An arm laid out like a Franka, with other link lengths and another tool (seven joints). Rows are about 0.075 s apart.
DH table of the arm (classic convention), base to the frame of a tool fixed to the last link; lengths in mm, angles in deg. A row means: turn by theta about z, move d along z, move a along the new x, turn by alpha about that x. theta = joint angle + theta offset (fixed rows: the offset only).
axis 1: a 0; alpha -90; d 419.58; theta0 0
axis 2: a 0; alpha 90; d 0; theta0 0
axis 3: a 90.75; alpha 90; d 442.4; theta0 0
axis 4: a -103.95; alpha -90; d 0; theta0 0
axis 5: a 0; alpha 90; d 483.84; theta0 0
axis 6: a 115.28; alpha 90; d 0; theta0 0
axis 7: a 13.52; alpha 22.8; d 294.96; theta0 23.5
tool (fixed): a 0; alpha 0; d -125.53; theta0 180
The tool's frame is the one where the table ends.
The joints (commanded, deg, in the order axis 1, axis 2, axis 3, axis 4, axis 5, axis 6, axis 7), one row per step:
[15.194 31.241 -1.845 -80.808 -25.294 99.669 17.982]
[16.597 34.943 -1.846 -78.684 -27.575 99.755 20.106]
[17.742 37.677 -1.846 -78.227 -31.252 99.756 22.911]
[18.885 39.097 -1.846 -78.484 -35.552 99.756 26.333]
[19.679 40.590 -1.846 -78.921 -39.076 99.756 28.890]
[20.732 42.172 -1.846 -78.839 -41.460 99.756 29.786]
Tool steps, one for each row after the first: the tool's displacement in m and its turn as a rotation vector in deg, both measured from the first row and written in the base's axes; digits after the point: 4 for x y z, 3 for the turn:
[0.0120 0.0212 -0.0311 -2.641 -0.107 0.510]
[0.0159 0.0337 -0.0615 -6.722 -0.306 0.842]
[0.0158 0.0446 -0.0771 -11.100 -1.824 1.096]
[0.0150 0.0514 -0.0968 -14.750 -2.602 1.611]
[0.0152 0.0646 -0.1153 -17.197 -2.631 3.289]

